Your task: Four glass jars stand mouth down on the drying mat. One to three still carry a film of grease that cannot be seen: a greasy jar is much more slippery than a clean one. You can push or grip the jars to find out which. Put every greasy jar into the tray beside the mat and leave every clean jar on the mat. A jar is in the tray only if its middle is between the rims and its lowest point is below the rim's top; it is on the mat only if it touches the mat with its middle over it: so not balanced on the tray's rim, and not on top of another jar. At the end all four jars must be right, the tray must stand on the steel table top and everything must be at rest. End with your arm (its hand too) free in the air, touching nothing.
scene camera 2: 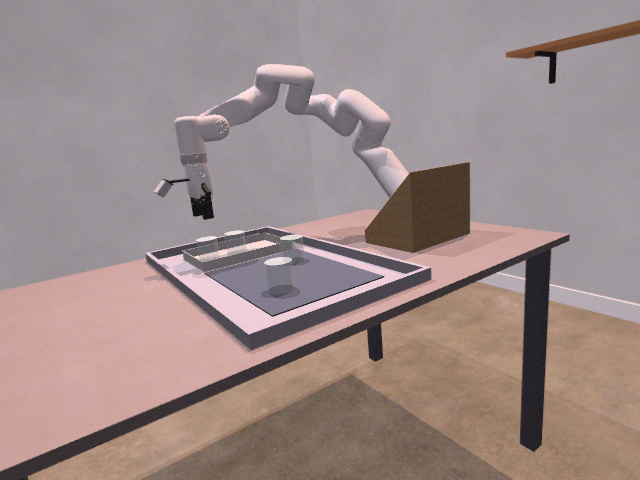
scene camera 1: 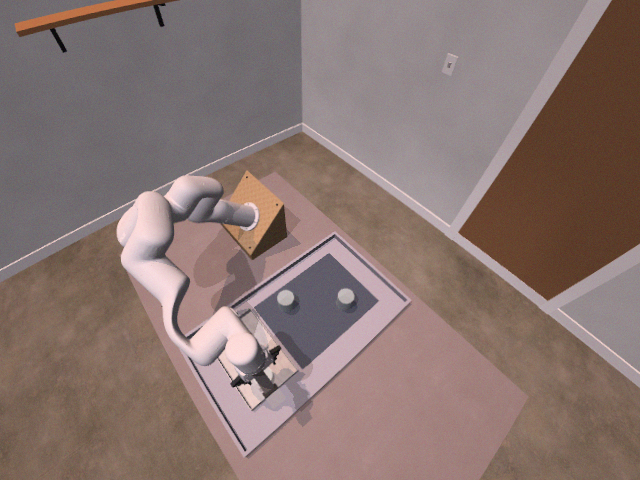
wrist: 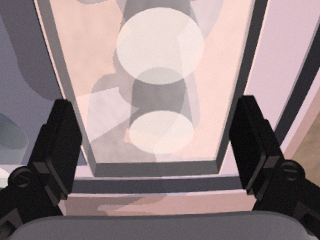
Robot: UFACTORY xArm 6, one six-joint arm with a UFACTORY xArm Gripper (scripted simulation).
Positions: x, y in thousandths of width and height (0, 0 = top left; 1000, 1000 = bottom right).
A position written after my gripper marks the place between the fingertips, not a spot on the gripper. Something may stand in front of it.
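My gripper: scene camera 2 (318, 453), scene camera 1 (407, 772), the wrist view (486, 485). A pale tray: scene camera 2 (405, 511), scene camera 1 (388, 661), the wrist view (258, 202).
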